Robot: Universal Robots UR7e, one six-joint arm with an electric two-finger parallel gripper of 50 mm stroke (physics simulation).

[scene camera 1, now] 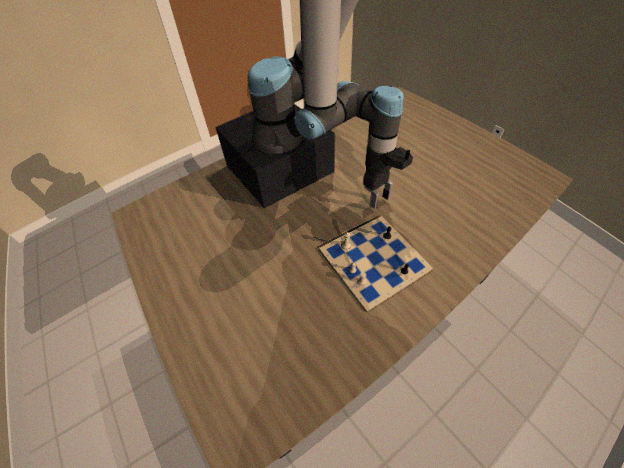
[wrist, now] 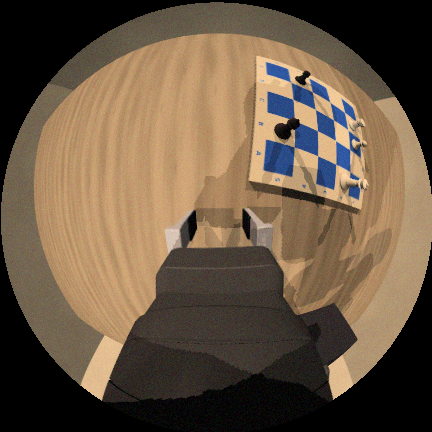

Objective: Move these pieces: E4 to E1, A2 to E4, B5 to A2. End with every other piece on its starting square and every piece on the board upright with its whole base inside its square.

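The chessboard is blue and cream. A black piece stands on E4. A taller white piece stands on A2. A black piece stands on B5. Two small white pieces stand on D1 and C1. All look upright. My gripper is open and empty, pointing down above the table, off the board beyond its A-row edge near the A5 corner.
The wooden table extends around the board. The robot's black base block stands on it at the back left in the scene view. Arm shadows fall on the table and part of the board. The table's front edge lies beyond the board's E side.
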